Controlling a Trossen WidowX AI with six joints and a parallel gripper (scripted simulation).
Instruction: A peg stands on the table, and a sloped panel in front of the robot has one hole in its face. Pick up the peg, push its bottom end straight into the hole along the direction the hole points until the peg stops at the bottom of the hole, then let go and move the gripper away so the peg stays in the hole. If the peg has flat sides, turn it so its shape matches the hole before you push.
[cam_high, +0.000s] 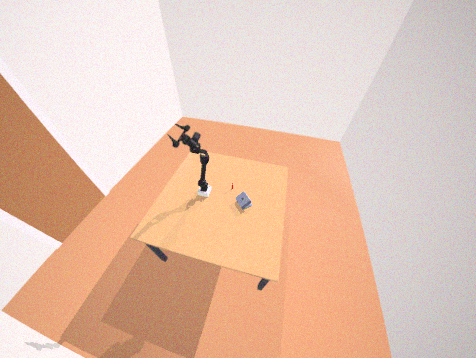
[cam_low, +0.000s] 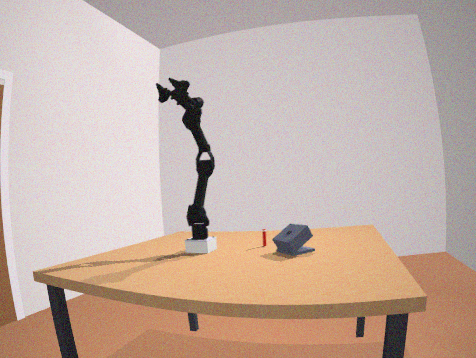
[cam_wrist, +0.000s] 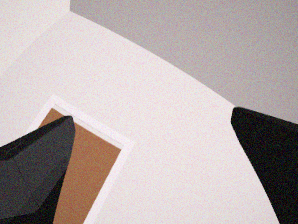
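The red square peg lies 41 cm ahead of my gripper tip, 18 cm to the left of it and 75 cm below it. The rest, counted from my gripper tip: grey sloped panel 54 cm ahead, 74 cm below.
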